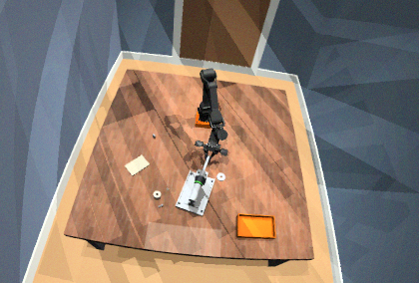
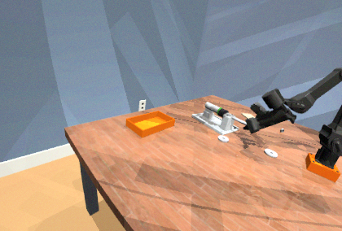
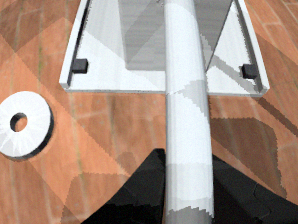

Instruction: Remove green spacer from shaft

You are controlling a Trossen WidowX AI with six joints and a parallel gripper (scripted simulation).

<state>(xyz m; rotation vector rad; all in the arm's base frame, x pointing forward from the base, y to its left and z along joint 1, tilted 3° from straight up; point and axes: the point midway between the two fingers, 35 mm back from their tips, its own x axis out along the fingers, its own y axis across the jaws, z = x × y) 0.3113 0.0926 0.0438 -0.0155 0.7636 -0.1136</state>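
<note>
The grey shaft is 60 mm ahead of my gripper tip, 10 mm to the right of it and 20 mm above it. The rest, counted from my gripper tip: green spacer 160 mm ahead, 20 mm to the right, 20 mm above; grey washer 40 mm ahead, 100 mm to the left, 50 mm below; small part 300 mm ahead, 180 mm to the right, 50 mm below.
</note>
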